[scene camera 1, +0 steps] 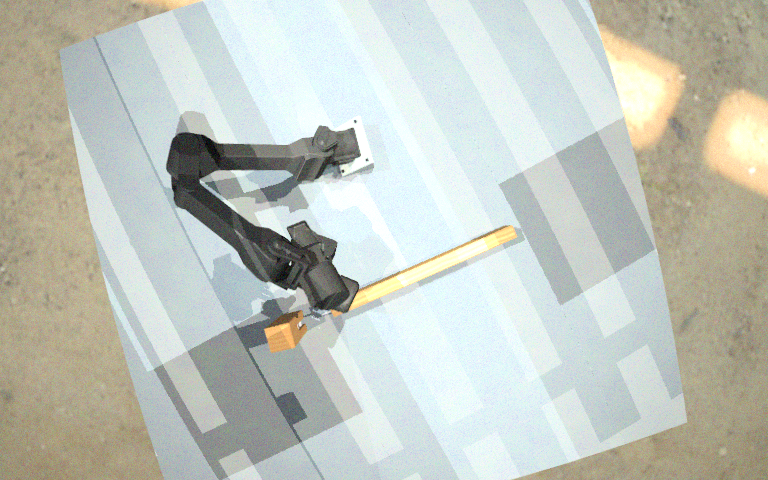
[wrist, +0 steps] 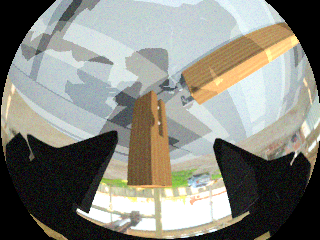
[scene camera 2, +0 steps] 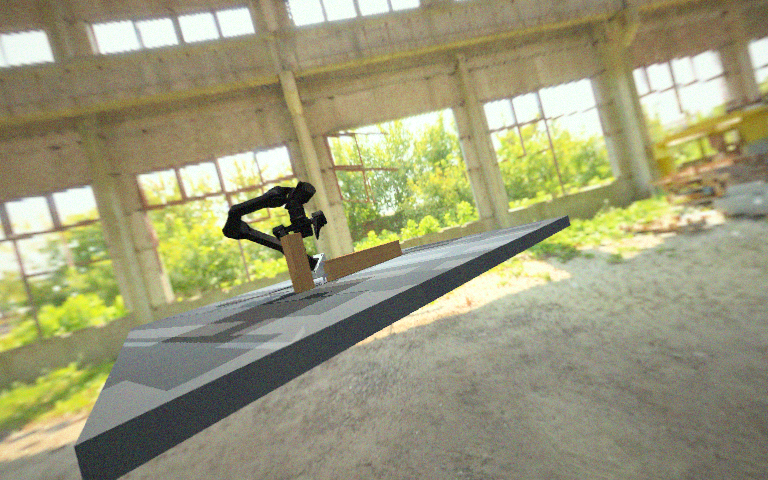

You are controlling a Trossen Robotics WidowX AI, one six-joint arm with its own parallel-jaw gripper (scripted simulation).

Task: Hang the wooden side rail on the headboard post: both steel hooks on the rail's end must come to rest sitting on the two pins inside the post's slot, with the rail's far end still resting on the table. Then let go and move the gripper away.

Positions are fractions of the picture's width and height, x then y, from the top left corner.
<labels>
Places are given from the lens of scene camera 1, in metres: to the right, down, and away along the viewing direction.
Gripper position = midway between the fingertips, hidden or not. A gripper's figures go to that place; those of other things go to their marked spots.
gripper (scene camera 1: 0.40,0.62): -0.15, 0.11, 1.08
wooden side rail (scene camera 1: 0.66,0.49): 0.26, -0.01, 1.15
</labels>
